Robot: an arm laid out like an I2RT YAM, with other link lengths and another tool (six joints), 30 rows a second.
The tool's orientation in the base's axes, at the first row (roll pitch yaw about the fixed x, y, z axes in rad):
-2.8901 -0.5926 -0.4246
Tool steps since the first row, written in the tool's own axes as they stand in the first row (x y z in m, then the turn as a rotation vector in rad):
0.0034 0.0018 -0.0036 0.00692 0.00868 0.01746
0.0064 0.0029 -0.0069 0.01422 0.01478 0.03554
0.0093 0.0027 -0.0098 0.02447 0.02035 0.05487
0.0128 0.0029 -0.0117 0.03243 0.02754 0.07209
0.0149 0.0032 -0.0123 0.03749 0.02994 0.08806
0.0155 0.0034 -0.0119 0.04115 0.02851 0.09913
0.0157 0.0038 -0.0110 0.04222 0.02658 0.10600
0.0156 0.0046 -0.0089 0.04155 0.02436 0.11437
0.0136 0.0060 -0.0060 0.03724 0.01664 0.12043
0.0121 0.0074 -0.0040 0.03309 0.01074 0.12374
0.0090 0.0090 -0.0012 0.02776 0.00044 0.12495
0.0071 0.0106 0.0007 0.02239 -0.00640 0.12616
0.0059 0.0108 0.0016 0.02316 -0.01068 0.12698
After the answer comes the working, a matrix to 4 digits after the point.
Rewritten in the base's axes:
-0.0001 -0.0029 0.0044 0.01326 -0.01045 -0.01195
-0.0001 -0.0049 0.0085 0.02788 -0.01861 -0.02366
0.0005 -0.0058 0.0125 0.04562 -0.02727 -0.03462
0.0019 -0.0071 0.0160 0.05994 -0.03668 -0.04549
0.0031 -0.0081 0.0175 0.07262 -0.04060 -0.05599
0.0037 -0.0085 0.0175 0.08236 -0.04047 -0.06254
0.0043 -0.0090 0.0168 0.08779 -0.03899 -0.06707
0.0052 -0.0097 0.0149 0.09287 -0.03665 -0.07371
0.0051 -0.0103 0.0112 0.09532 -0.02789 -0.07939
0.0047 -0.0111 0.0084 0.09576 -0.02092 -0.08315
0.0036 -0.0115 0.0041 0.09526 -0.00941 -0.08497
0.0029 -0.0124 0.0012 0.09379 -0.00114 -0.08753
0.0025 -0.0122 -0.0002 0.09602 0.00262 -0.08688

The tool's axes in the first row as the columns of a matrix, in the base's axes (rounded; the answer above uses it unrounded):
0.7558 -0.2724 0.5954
-0.3417 -0.9398 0.0039
0.5585 -0.2064 -0.8034

